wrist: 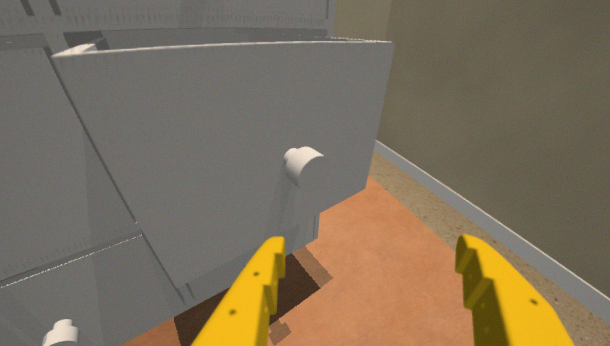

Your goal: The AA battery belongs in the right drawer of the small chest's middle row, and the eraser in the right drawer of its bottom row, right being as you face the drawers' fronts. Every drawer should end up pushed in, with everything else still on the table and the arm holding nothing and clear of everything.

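Frame: origin at the arm's base, x ahead, y left, z up, level; metres.
Seen in the pictures: hand at its tool point: [284, 251].
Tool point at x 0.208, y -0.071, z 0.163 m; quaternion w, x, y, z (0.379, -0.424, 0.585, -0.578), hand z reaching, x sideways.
Note:
Offsets run from my tool point to a thing's middle. "spot": to the spot under its first point. Level surfaces: height alone.
A grey drawer @(dx +0.127, dy +0.000, dz +0.003 m) [215, 125] of the small chest, on its right side, stands pulled out. Its front faces me, with a white round knob @(spot: dx +0.029, dy -0.019, dz +0.010 m) [305, 165] at the lower right of that front. A thin strip of its opening shows above the top edge, and its floor is hidden. The battery and the eraser do not show in this view. My gripper [372, 242] is open, with both yellow jaws wide apart and nothing between them. The tips show below and to the right of the knob, apart from it.
Another grey drawer front @(spot: dx +0.082, dy +0.093, dz +0.012 m) [35, 150] is to the left, and a lower front @(dx +0.075, dy +0.139, dz -0.105 m) [95, 285] with a white knob @(spot: dx +0.060, dy +0.131, dz -0.099 m) [62, 334] is at the bottom left. The orange table top @(dz -0.163 m) [380, 295] lies below right. A wall [500, 90] with a pale skirting board [450, 190] stands beyond.

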